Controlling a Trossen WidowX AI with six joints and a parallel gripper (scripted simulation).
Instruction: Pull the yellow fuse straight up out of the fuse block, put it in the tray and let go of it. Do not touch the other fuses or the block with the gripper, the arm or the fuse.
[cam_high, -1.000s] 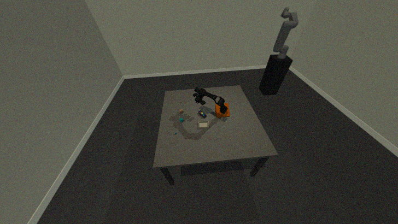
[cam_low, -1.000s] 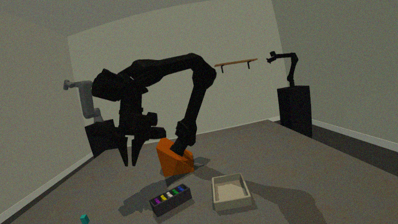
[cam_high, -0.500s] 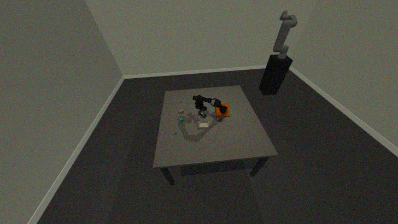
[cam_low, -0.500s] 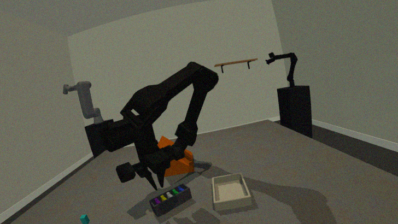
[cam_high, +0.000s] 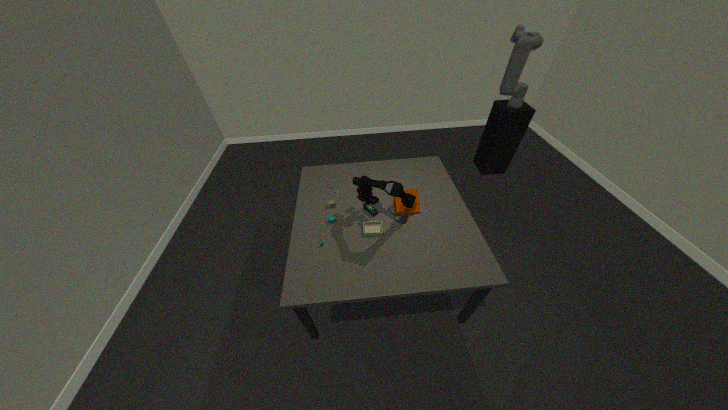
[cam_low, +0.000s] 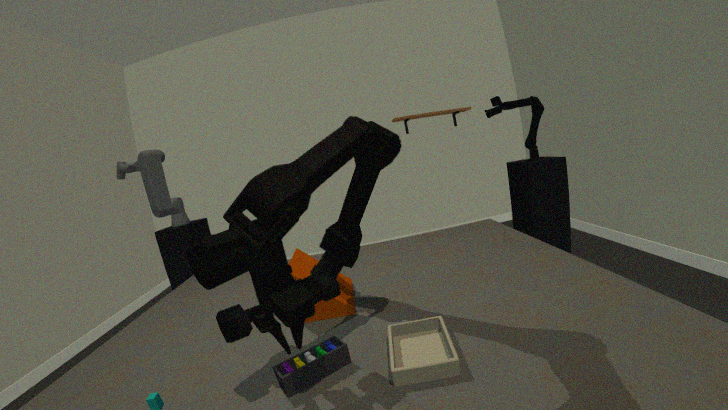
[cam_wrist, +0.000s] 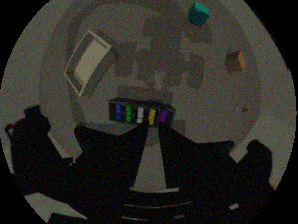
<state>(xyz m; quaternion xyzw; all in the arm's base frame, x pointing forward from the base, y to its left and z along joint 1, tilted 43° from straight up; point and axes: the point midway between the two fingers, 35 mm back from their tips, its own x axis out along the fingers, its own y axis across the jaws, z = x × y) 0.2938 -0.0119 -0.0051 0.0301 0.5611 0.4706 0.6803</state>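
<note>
My gripper tip is now 40 mm above the yellow fuse. From my gripper tip the other things lie so: tray (20 mm behind, 200 mm to the left, 60 mm below).
</note>
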